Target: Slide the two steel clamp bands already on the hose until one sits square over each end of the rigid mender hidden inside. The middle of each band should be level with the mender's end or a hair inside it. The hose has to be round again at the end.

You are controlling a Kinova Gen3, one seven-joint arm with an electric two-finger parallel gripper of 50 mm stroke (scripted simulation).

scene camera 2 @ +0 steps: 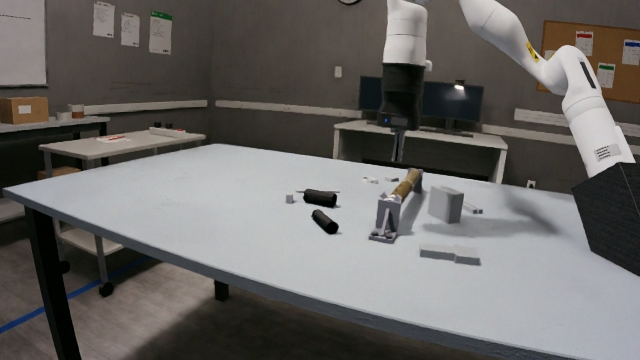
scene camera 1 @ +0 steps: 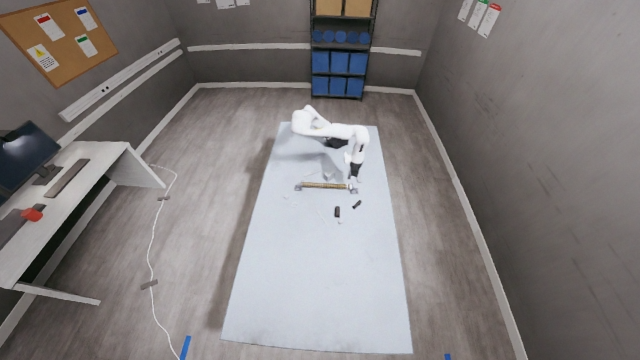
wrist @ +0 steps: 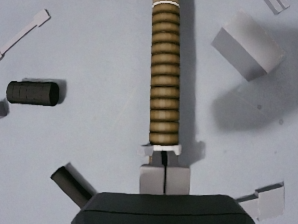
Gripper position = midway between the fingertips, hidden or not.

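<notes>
My gripper (scene camera 2: 396,160) is visible, and it appears in the wrist view (wrist: 163,164) too. A grey block (scene camera 2: 445,204) is also visible.
</notes>
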